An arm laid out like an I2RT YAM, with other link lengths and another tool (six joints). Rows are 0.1 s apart.
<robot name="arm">
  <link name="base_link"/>
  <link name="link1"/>
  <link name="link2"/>
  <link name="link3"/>
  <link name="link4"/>
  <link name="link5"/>
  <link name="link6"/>
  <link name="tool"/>
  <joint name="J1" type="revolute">
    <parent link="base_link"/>
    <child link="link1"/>
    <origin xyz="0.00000 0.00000 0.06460" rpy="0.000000 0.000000 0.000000"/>
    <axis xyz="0 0 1"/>
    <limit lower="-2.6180" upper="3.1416"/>
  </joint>
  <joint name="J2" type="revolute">
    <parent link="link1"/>
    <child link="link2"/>
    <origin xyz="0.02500 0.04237 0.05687" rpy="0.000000 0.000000 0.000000"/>
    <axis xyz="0 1 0"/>
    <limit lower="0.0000" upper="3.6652"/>
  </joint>
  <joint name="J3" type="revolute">
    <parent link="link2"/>
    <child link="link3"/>
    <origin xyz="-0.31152 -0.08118 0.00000" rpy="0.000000 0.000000 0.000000"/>
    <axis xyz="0 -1 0"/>
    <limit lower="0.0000" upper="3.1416"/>
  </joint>
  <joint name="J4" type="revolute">
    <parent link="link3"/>
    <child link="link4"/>
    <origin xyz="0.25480 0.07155 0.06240" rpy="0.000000 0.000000 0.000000"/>
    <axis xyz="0 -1 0"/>
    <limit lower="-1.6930" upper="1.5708"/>
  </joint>
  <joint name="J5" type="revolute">
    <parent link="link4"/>
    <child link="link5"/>
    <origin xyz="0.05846 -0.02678 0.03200" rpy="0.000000 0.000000 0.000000"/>
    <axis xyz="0 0 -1"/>
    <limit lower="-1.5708" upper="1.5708"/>
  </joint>
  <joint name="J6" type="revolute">
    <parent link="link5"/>
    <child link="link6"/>
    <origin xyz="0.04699 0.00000 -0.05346" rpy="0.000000 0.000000 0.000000"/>
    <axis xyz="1 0 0"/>
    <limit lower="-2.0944" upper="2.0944"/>
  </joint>
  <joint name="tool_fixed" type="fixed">
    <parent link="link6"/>
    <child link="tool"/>
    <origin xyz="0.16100 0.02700 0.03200" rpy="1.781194 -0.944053 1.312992"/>
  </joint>
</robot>
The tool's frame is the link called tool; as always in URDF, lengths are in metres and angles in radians.
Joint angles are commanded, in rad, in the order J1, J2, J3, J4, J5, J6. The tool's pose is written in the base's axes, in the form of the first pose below.
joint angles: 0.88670, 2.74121, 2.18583, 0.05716, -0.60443, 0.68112
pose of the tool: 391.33 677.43 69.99 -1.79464 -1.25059 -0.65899
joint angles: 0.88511, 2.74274, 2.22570, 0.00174, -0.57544, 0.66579
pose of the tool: 398.49 677.19 74.08 -1.82657 -1.25490 -0.67273
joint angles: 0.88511, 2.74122, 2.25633, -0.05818, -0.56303, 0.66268
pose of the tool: 400.31 676.18 76.12 -1.85555 -1.25447 -0.65476
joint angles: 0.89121, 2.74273, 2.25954, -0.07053, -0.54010, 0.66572
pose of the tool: 400.28 677.08 72.52 -1.87929 -1.25015 -0.65448
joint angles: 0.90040, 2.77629, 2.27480, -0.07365, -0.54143, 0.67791
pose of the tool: 394.49 680.97 53.61 -1.89115 -1.24691 -0.61879
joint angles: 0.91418, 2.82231, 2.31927, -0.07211, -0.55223, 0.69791
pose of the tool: 386.62 690.32 40.12 -1.87973 -1.24227 -0.59120
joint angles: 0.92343, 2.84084, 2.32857, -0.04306, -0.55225, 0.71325
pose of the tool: 382.80 696.38 36.27 -1.86496 -1.23500 -0.59664
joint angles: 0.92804, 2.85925, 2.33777, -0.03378, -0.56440, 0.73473
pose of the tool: 378.63 699.17 28.90 -1.85972 -1.22175 -0.57165
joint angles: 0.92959, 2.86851, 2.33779, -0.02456, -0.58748, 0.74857
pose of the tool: 373.59 700.42 24.97 -1.84477 -1.21671 -0.54515
